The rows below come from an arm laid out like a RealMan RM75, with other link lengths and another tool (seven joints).
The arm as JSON. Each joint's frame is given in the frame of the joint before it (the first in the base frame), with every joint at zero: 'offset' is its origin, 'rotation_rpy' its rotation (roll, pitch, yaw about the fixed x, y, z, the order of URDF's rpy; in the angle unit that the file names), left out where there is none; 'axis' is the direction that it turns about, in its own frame. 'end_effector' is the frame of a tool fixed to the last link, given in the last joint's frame.
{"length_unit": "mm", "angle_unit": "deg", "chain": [
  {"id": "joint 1", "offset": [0.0, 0.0, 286.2], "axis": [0.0, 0.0, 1.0]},
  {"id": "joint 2", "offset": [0.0, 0.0, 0.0], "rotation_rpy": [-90.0, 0.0, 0.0], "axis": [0.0, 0.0, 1.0]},
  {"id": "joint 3", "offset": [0.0, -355.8, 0.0], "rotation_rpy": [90.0, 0.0, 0.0], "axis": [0.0, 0.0, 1.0]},
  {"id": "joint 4", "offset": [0.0, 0.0, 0.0], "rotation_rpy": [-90.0, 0.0, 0.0], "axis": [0.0, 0.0, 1.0]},
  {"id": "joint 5", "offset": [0.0, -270.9, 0.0], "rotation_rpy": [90.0, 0.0, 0.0], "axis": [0.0, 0.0, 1.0]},
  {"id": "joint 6", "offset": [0.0, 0.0, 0.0], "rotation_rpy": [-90.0, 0.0, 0.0], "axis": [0.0, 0.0, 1.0]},
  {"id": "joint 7", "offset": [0.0, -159.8, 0.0], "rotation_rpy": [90.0, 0.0, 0.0], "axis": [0.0, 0.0, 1.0]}
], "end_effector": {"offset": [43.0, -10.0, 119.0], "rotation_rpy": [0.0, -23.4, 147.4]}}
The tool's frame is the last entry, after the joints.
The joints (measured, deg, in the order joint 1, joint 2, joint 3, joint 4, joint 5, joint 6, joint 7), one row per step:
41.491, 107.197, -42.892, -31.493, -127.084, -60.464, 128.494
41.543, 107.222, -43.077, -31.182, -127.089, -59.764, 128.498
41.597, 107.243, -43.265, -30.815, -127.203, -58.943, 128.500
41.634, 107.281, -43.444, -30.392, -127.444, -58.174, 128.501
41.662, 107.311, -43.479, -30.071, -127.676, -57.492, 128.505
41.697, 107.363, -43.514, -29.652, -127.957, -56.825, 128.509
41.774, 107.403, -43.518, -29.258, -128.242, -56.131, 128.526
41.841, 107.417, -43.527, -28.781, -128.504, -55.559, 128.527
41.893, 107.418, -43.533, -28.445, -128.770, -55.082, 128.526
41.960, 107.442, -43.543, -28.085, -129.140, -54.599, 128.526
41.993, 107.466, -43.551, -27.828, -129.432, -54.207, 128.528
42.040, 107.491, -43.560, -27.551, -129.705, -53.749, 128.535
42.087, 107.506, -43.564, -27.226, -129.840, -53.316, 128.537
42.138, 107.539, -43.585, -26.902, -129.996, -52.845, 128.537
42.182, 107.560, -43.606, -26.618, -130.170, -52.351, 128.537
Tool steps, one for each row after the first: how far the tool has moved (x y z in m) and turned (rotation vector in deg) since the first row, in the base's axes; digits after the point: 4 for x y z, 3 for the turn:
0.0019, 0.0010, -0.0007, 0.266, -0.274, -0.244
0.0047, 0.0020, -0.0014, 0.552, -0.684, -0.554
0.0081, 0.0021, -0.0028, 0.692, -1.148, -0.916
0.0111, 0.0025, -0.0032, 0.932, -1.522, -1.245
0.0143, 0.0023, -0.0046, 1.055, -1.881, -1.627
0.0171, 0.0027, -0.0055, 1.247, -2.250, -1.971
0.0200, 0.0023, -0.0068, 1.298, -2.547, -2.336
0.0225, 0.0021, -0.0075, 1.365, -2.871, -2.602
0.0252, 0.0016, -0.0085, 1.354, -3.268, -2.870
0.0275, 0.0013, -0.0092, 1.368, -3.593, -3.084
0.0297, 0.0011, -0.0099, 1.434, -3.921, -3.308
0.0316, 0.0010, -0.0107, 1.519, -4.107, -3.551
0.0335, 0.0009, -0.0117, 1.603, -4.329, -3.787
0.0355, 0.0009, -0.0122, 1.732, -4.604, -4.007

